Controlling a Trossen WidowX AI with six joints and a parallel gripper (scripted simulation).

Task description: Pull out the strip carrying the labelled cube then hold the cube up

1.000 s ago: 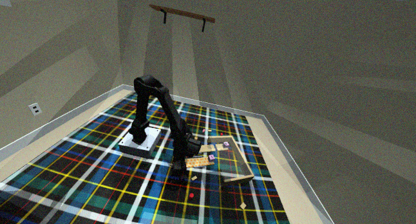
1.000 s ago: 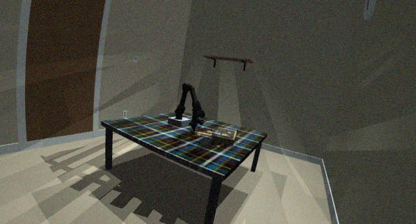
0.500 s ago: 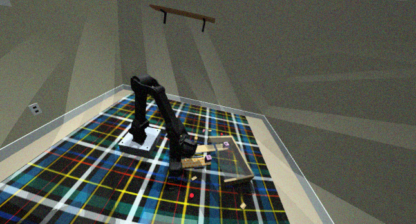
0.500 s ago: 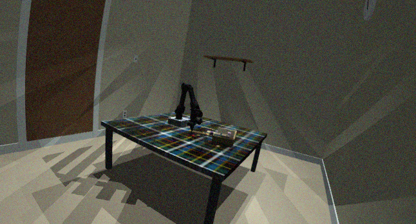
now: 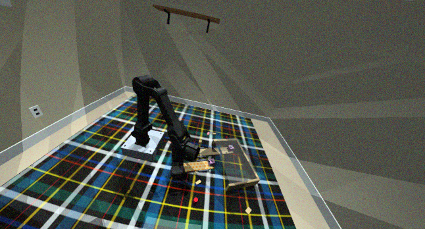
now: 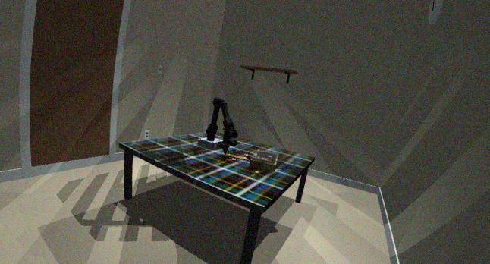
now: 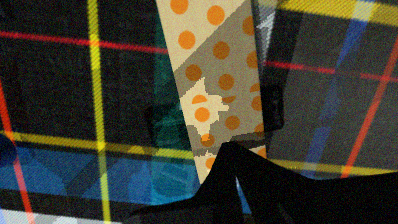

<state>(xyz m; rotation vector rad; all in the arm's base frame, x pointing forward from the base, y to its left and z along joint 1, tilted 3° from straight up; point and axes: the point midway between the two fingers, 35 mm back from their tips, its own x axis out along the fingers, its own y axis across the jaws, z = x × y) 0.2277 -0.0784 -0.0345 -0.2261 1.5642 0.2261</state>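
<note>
The dotted strip is 9 cm ahead of my gripper tip and 3 cm to the left of it.
</note>
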